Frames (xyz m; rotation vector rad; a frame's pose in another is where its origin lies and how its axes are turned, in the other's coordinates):
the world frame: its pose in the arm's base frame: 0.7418 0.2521 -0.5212 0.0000 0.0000 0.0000
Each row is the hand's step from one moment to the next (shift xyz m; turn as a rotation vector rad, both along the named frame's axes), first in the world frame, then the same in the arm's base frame.
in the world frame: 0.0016 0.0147 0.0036 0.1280 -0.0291 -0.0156
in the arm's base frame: 0.0016 0.0147 0.0036 0.1280 -0.0291 -0.0156
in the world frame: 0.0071 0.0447 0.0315 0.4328 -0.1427 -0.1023
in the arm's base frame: 0.0071 0.0447 0.0315 0.4328 -0.1427 -0.1023
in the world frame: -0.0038 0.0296 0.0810 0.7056 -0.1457 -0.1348
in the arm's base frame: -0.0038 0.0296 0.0810 0.7056 -0.1457 -0.1348
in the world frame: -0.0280 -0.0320 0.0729 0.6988 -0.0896 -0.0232
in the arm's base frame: -0.0280 -0.0320 0.0729 0.6988 -0.0896 -0.0232
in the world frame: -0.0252 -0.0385 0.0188 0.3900 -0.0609 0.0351
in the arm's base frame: -0.0252 -0.0385 0.0188 0.3900 -0.0609 0.0351
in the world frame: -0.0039 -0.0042 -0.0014 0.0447 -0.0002 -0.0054
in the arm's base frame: -0.0039 -0.0042 -0.0014 0.0447 -0.0002 -0.0054
